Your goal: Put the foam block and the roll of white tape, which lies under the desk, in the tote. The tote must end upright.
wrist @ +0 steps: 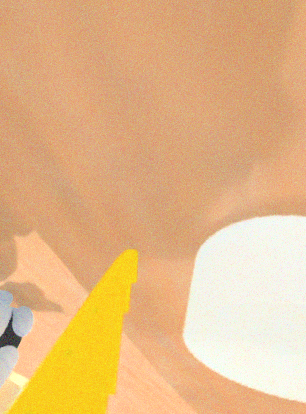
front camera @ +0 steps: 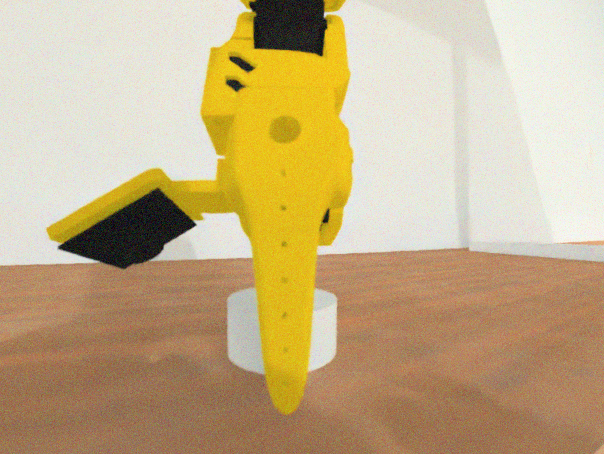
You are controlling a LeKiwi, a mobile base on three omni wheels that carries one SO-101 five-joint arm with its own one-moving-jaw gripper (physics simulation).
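Frame: origin at the arm's base, x back, y right, z up, level; metres.
Seen in the pictures: end effector, tool point: [wrist: 137,261] [front camera: 287,393].
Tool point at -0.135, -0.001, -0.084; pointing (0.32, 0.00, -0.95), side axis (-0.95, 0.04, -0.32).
Note:
A point is followed by its place in that frame, as x, y, z.
The roll of white tape [front camera: 242,332] @[-0.161, -0.019, -0.075] [wrist: 250,310] lies flat on the wooden floor. In the front view my gripper [front camera: 286,402] hangs with one long yellow jaw pointing down across the roll, hiding its middle; the jaw's tip shows lower in the picture than the roll's base. In the wrist view the notched jaw of my gripper [wrist: 131,257] @[-0.134, -0.006, -0.082] is left of the roll, with floor showing between them. The moving jaw is out of the wrist picture, so the gripper is open, and it holds nothing. The foam block and the tote do not show in either view.
A white wall [front camera: 125,100] @[-0.491, -0.266, 0.165] stands behind the roll, with a corner and a low pale ledge [front camera: 530,250] @[-0.579, 0.490, -0.078] at the right. One of my base's wheels [wrist: 12,327], black with grey rollers, shows at the left edge of the wrist view. Shadows fall across the floor [front camera: 450,325] @[-0.205, 0.093, -0.090] [wrist: 140,100] @[-0.137, -0.053, -0.090].

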